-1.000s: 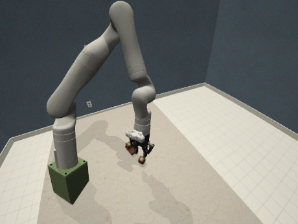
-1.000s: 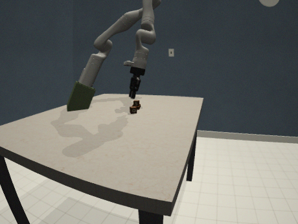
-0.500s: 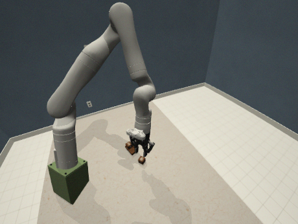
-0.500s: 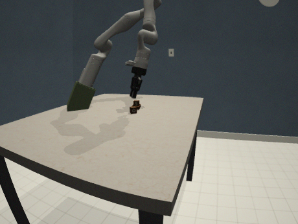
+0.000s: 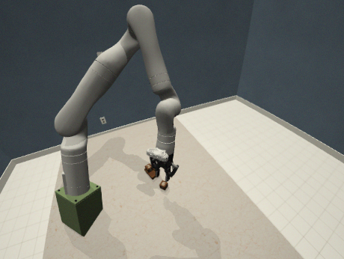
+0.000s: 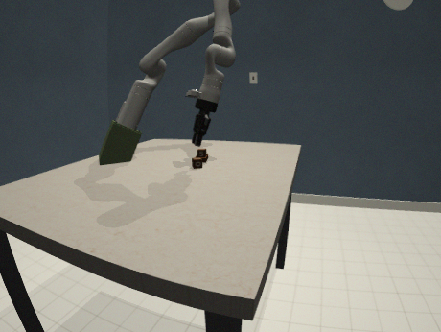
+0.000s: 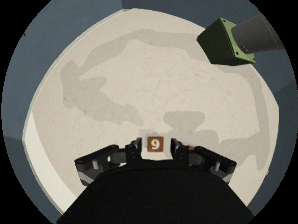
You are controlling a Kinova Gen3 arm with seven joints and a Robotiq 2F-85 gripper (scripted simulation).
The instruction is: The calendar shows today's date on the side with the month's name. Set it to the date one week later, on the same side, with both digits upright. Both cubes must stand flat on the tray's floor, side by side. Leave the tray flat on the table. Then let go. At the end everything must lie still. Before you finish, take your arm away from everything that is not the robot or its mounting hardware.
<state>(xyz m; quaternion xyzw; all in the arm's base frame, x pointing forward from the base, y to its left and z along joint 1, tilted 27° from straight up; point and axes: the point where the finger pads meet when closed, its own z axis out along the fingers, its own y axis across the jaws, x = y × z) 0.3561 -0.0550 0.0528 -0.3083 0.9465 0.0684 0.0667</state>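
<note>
Right now the brown digit cube is 80 mm below my hand. Also, from my hand: brown calendar tray (100 mm to the left, 90 mm below, 40 mm behind).
</note>
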